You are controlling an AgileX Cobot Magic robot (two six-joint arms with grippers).
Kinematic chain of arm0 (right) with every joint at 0, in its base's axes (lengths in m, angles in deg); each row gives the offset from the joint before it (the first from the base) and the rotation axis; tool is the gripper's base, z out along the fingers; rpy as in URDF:
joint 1: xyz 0 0 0.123 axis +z
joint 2: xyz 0 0 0 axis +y
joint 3: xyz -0.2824 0 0.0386 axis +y
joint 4: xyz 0.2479 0 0.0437 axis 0.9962 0 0.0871
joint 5: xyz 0 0 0 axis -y
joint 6: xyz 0.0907 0 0.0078 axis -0.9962 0 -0.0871
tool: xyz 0 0 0 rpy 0 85 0
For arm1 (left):
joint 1: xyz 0 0 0.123 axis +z
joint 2: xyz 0 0 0 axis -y
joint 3: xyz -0.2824 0 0.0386 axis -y
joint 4: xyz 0.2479 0 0.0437 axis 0.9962 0 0.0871
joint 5: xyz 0 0 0 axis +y
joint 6: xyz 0.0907 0 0.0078 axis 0.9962 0 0.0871
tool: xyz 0 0 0 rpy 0 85 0
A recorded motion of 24 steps. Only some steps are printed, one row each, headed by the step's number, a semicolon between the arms.
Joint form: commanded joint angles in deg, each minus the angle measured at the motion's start. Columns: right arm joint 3, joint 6, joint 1, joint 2, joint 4, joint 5; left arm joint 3, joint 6, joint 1, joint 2, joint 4, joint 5.
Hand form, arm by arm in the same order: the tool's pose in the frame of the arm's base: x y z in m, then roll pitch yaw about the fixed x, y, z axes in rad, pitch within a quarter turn. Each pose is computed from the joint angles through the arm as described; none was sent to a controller.
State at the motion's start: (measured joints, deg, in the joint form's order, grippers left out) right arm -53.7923 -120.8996 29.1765 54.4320 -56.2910 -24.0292; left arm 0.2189 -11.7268 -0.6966 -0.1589 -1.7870 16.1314
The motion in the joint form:
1: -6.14 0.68 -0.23 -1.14 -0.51 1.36; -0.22 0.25 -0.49 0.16 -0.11 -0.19
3: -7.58 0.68 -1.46 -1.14 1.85 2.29; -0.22 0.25 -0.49 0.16 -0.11 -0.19
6: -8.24 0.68 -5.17 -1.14 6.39 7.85; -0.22 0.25 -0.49 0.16 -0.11 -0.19
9: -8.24 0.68 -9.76 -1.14 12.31 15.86; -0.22 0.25 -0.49 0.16 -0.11 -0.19
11: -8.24 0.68 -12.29 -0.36 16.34 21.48; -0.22 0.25 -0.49 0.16 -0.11 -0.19
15: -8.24 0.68 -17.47 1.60 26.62 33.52; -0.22 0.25 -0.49 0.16 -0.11 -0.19
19: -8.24 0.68 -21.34 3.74 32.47 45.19; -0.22 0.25 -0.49 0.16 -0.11 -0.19
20: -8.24 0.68 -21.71 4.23 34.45 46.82; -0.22 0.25 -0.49 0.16 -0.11 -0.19
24: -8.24 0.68 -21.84 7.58 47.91 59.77; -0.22 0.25 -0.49 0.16 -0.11 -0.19
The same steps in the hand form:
1: 0.1800 0.0659 0.4426 1.5934 0.4334 1.7570; 0.0548 -0.0020 0.1879 -2.2656 1.2700 -2.2731
3: 0.1794 0.0632 0.4505 1.5704 0.3873 1.7483; 0.0548 -0.0020 0.1879 -2.2656 1.2700 -2.2731
6: 0.1809 0.0592 0.4581 1.5143 0.3113 1.7573; 0.0548 -0.0020 0.1879 -2.2656 1.2700 -2.2731
9: 0.1825 0.0547 0.4656 1.4313 0.2194 1.7793; 0.0548 -0.0020 0.1879 -2.2656 1.2700 -2.2731
11: 0.1868 0.0539 0.4692 1.3763 0.1608 1.8048; 0.0548 -0.0020 0.1879 -2.2656 1.2700 -2.2731
15: 0.1962 0.0482 0.4780 1.2358 0.0123 1.8573; 0.0548 -0.0020 0.1879 -2.2656 1.2700 -2.2731
19: 0.2038 0.0414 0.4863 1.0809 -0.0515 1.9009; 0.0548 -0.0020 0.1879 -2.2656 1.2700 -2.2731
20: 0.2059 0.0402 0.4870 1.0570 -0.0798 1.9121; 0.0548 -0.0020 0.1879 -2.2656 1.2700 -2.2731
24: 0.2158 0.0356 0.4930 0.8391 -0.2542 2.0327; 0.0548 -0.0020 0.1879 -2.2656 1.2700 -2.2731

